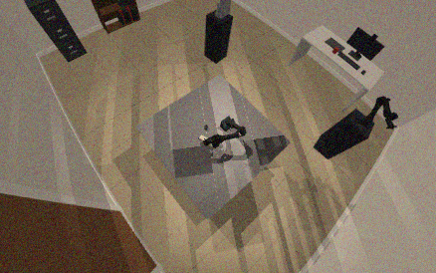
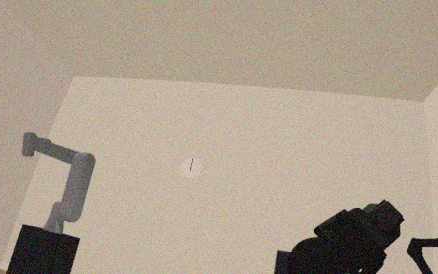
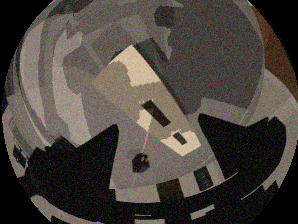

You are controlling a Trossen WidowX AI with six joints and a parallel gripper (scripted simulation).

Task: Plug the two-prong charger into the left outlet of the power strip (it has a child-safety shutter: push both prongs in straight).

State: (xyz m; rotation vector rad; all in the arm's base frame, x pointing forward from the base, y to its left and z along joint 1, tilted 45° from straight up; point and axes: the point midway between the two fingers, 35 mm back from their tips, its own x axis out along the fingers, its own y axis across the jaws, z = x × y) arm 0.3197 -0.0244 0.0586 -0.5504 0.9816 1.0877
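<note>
The dark two-prong charger is 150 mm to the right of my gripper tip, 100 mm behind it and 40 mm below it.
</note>
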